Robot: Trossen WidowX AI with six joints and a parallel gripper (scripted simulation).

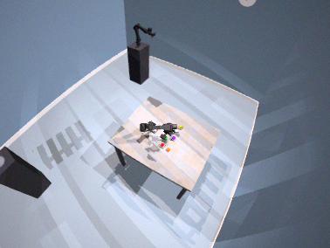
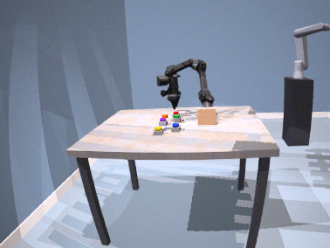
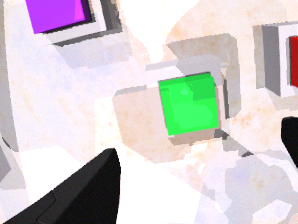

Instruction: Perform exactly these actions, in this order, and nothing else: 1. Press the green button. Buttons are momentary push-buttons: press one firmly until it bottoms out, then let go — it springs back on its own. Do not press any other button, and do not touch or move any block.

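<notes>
My gripper tip is 5 cm above the green button. The rest, counted from my gripper tip: purple button (7 cm ahead, 6 cm to the left, 5 cm below); red button (1 cm ahead, 9 cm to the right, 5 cm below); orange block (9 cm ahead, 10 cm to the right, 8 cm below).
</notes>
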